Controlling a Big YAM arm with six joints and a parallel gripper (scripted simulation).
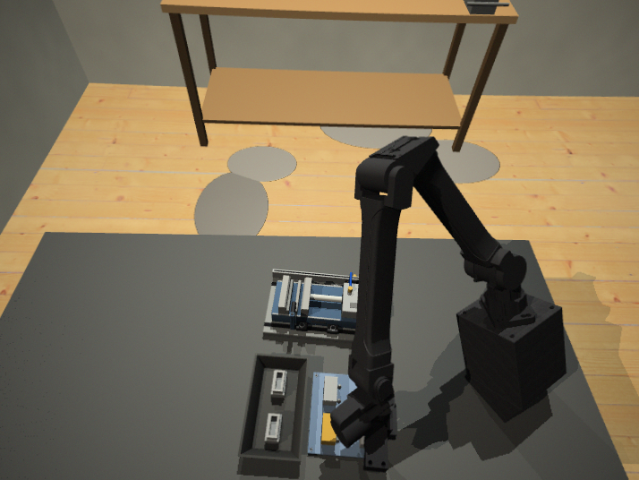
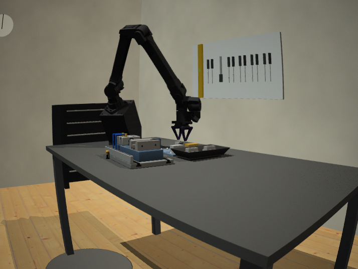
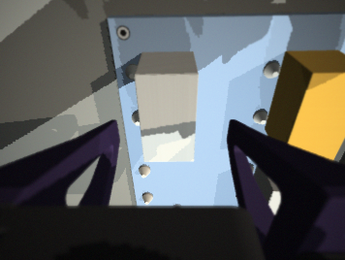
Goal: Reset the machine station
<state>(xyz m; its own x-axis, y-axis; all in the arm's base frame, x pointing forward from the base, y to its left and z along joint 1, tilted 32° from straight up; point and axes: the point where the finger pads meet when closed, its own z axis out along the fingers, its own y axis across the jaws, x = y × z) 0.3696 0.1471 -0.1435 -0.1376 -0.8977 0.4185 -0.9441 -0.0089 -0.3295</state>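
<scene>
The gray aluminum blank lies 3 cm below my hand. Round my hand: brass blank 9 cm ahead, 3 cm below, 1 cm to the right; then infeed plate 6 cm below, 5 cm to the right, 4 cm ahead; then work stop rod 30 cm to the right, 16 cm ahead, 3 cm above.
</scene>
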